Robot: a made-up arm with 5 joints.
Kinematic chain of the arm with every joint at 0, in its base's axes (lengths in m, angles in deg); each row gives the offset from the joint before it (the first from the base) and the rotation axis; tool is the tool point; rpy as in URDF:
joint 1: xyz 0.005 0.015 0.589 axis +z
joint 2: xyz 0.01 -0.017 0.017 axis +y
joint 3: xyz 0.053 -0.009 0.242 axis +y
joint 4: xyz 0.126 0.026 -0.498 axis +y
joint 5: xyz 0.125 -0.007 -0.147 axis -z
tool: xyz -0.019 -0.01 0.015 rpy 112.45 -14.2 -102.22
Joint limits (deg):
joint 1: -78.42..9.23
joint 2: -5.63..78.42
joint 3: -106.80..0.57
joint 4: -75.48..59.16
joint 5: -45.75..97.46
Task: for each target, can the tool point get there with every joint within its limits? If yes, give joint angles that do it. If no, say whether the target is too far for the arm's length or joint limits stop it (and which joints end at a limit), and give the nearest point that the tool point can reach.
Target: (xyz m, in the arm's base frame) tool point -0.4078 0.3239 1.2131
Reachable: no: joint limits stop it (at a limit: joint 1, joint 2, joint 3, joint 4, joint 5) | nearest point 0.3154 0.0788 1.2731 | short by 0.766 m
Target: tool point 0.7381 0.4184 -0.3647
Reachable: no: too far | nearest point 0.5850 0.1226 -0.0027 | short by 0.492 m
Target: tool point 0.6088 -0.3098 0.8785
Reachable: yes | joints -26.11 8.00 -71.29 -45.71 -33.85
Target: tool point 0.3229 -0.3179 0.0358
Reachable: yes | joints -43.18 59.37 -67.67 43.15 -30.24
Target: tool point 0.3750 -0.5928 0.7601
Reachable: yes | joints -59.52 17.06 -70.08 -48.75 82.80
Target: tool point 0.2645 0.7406 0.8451
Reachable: no: joint limits stop it (at a limit: joint 1, joint 2, joint 3, joint 4, joint 5) | nearest point -0.0589 0.3925 0.4038 | short by 0.648 m
